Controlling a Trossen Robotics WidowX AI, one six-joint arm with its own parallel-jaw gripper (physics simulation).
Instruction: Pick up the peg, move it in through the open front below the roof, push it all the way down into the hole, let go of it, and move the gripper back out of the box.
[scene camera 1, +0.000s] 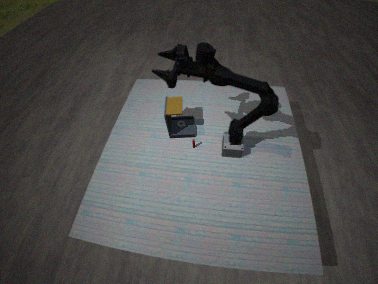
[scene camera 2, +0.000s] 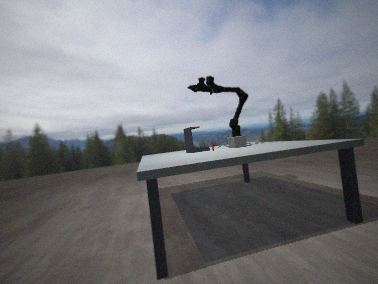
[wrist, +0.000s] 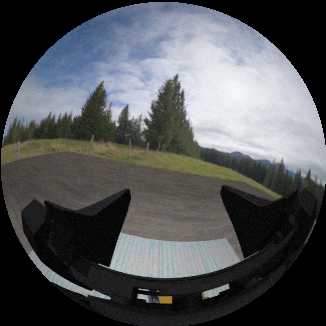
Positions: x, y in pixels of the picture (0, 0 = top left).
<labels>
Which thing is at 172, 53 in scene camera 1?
My gripper.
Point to a dark box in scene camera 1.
At 189, 131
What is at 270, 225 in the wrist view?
My gripper.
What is my gripper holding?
Nothing.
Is my gripper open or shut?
Open.
</labels>
